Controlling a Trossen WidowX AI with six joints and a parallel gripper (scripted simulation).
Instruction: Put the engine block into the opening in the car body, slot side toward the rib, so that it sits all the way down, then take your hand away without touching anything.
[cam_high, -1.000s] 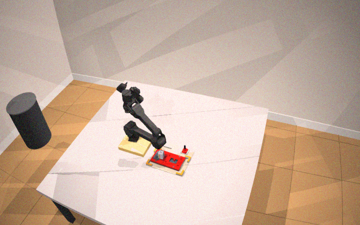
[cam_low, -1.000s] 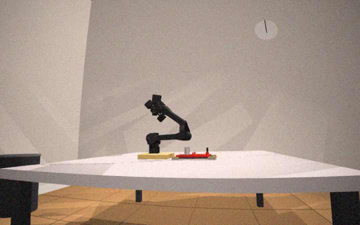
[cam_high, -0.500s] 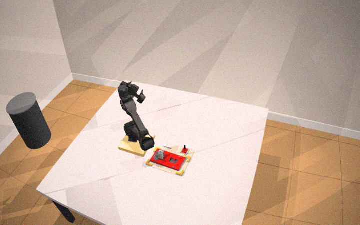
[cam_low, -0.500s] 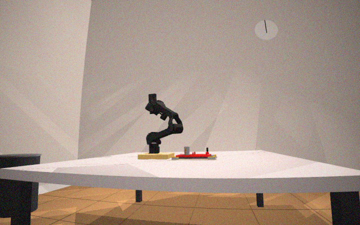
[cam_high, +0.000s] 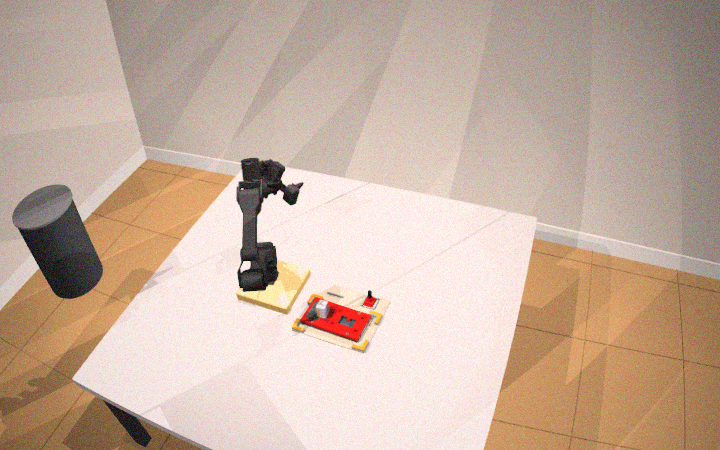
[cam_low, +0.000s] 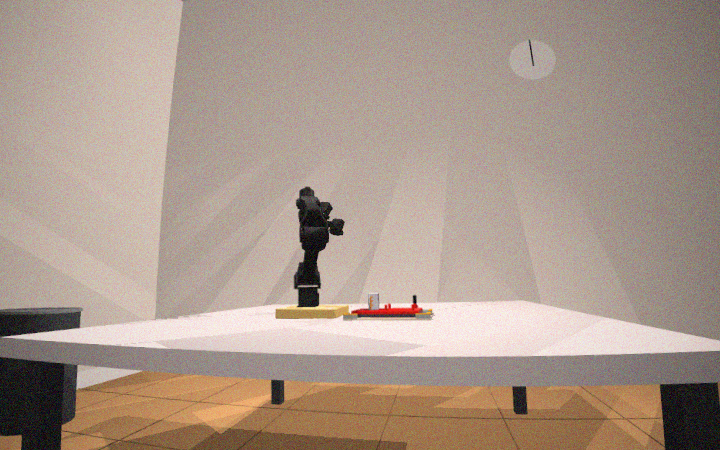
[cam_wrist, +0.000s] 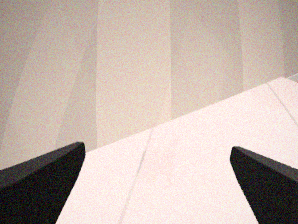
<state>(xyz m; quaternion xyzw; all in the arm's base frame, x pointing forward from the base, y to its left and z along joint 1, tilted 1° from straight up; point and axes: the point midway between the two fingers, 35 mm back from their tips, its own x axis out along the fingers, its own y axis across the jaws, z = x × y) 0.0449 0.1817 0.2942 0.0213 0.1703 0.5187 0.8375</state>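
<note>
My gripper tip is now 17 cm short of the grey engine block, 32 cm to the left of it and 27 cm above it. The rest, counted from my gripper tip: black peg (30 cm ahead, 23 cm to the right, 28 cm below).
</note>
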